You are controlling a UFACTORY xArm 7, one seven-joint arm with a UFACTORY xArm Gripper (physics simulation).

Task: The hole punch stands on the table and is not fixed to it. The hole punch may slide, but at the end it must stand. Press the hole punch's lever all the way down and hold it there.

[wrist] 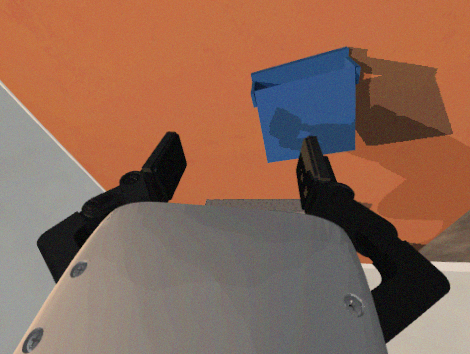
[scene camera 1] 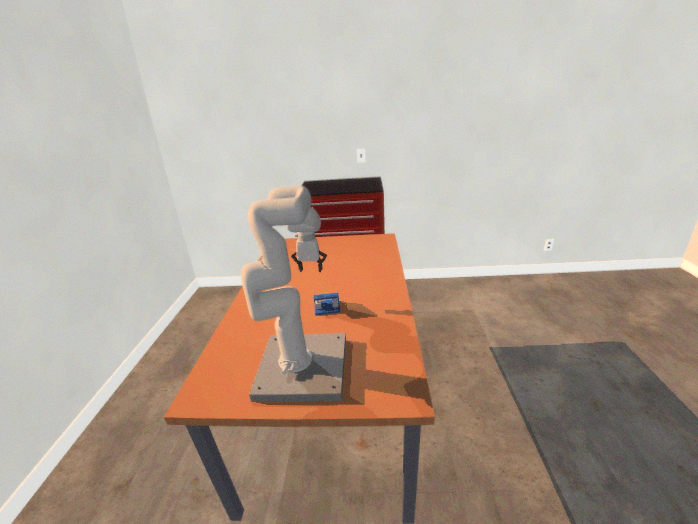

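Pixels of known places: gripper, between the fingertips: (wrist: 239, 150) (scene camera 1: 310, 271); arm's base, origin of its link: (scene camera 1: 295, 360).
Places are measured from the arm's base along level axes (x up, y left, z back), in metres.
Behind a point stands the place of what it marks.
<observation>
A blue hole punch (scene camera 1: 327, 304) @(x -0.024, y -0.035, z -0.416 m) (wrist: 310, 107) @(x 0.028, y -0.039, z -0.421 m) stands upright on the orange table, beyond the robot's base plate. In the wrist view its broad blue top face is seen from above, with a shadow of the gripper on it. How far its lever is down cannot be told. My gripper (scene camera 1: 310, 268) @(x 0.143, y 0.034, z -0.443 m) (wrist: 239, 150) @(x 0.143, y 0.034, z -0.443 m) is open and empty. It hangs above the table, beyond and a little left of the hole punch in the scene view, and does not touch it. In the wrist view the right finger overlaps the punch's lower edge.
The orange table (scene camera 1: 372, 265) @(x -0.036, y -0.215, z -0.853 m) (wrist: 150, 75) @(x -0.036, y 0.186, z -0.440 m) carries the robot's grey base plate (scene camera 1: 264, 383) @(x -0.002, y 0.079, z 0.122 m) (wrist: 255, 202) @(x -0.026, y 0.022, z -0.152 m) at its near end. A red drawer cabinet (scene camera 1: 349, 208) stands behind the far table edge. A dark mat (scene camera 1: 597, 406) lies on the floor at the right.
</observation>
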